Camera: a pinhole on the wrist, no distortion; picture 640 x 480 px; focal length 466.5 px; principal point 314.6 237.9 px. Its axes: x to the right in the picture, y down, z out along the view. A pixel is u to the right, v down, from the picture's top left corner.
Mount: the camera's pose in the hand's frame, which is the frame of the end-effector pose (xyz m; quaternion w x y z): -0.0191 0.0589 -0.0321 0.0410 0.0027 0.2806 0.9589
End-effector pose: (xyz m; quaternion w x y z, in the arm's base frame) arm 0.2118 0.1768 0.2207 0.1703 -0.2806 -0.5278 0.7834
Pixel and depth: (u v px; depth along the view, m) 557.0 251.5 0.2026
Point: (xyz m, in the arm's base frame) 0.2234 -0.0583 0.1334
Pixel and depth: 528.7 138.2 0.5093
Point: 0.1977 -0.3672 -0.0330
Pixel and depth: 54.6 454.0 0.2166
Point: 0.0081 0.0504 0.1785
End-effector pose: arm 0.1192 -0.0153 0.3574 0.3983 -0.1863 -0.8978 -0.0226
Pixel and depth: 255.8 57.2 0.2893
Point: 0.0987 0.3083 0.2455
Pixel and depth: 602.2 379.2 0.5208
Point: 0.0641 0.1860 -0.2424
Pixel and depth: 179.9 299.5 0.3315
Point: -0.0559 0.2415 0.2104
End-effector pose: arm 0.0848 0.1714 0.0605 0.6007 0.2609 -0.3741 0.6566
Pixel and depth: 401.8 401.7 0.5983
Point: -0.1691 -0.3746 0.2602
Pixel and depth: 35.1 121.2 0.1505
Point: -0.0960 0.1567 0.1374
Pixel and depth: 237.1 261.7 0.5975
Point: -0.3222 -0.1659 0.3594
